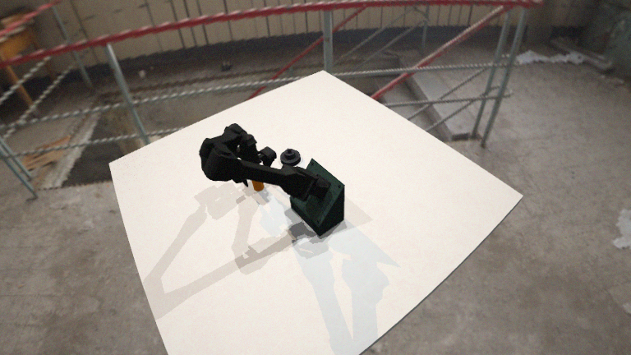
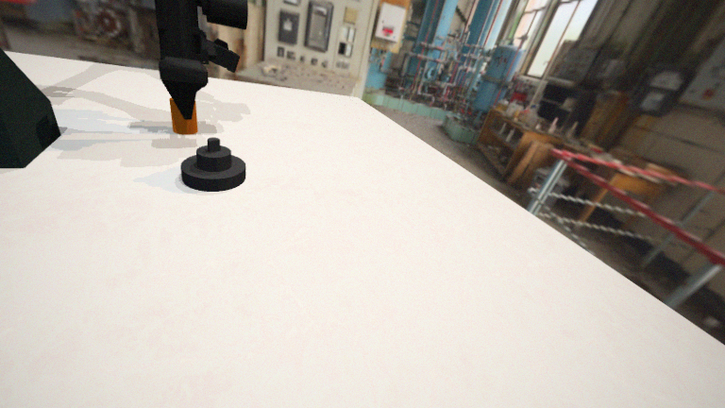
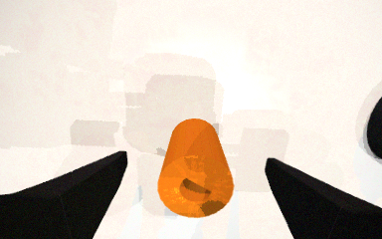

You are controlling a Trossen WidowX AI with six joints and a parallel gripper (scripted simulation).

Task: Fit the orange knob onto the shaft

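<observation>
Now: the orange knob 1 cm below my gripper tip. From my gripper tip the other things lie so: dark round pedestal (3 cm ahead, 19 cm to the right, 1 cm below).
</observation>
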